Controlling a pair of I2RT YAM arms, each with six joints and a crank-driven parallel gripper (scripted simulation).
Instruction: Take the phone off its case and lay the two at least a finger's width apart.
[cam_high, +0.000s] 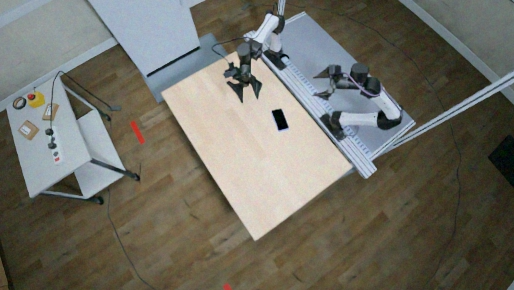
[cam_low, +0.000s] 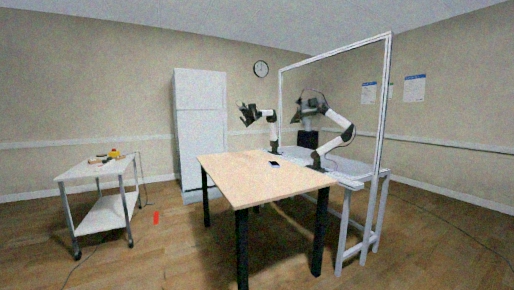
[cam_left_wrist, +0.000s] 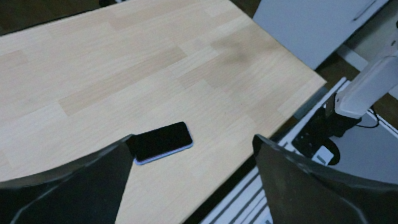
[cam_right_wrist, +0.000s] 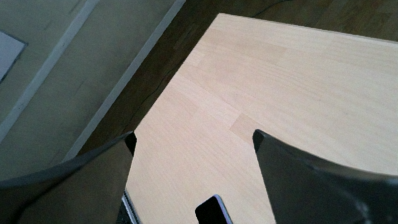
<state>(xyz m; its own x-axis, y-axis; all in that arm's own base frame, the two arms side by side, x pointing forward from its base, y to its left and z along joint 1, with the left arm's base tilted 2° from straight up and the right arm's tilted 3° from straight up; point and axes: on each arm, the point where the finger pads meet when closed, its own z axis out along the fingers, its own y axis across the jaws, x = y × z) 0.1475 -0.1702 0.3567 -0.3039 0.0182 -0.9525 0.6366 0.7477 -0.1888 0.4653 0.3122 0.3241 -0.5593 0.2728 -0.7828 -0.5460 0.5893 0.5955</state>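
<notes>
Now: the black phone 340 mm below my left hand, 110 mm ahead of it and 60 mm to the right of it.
</notes>
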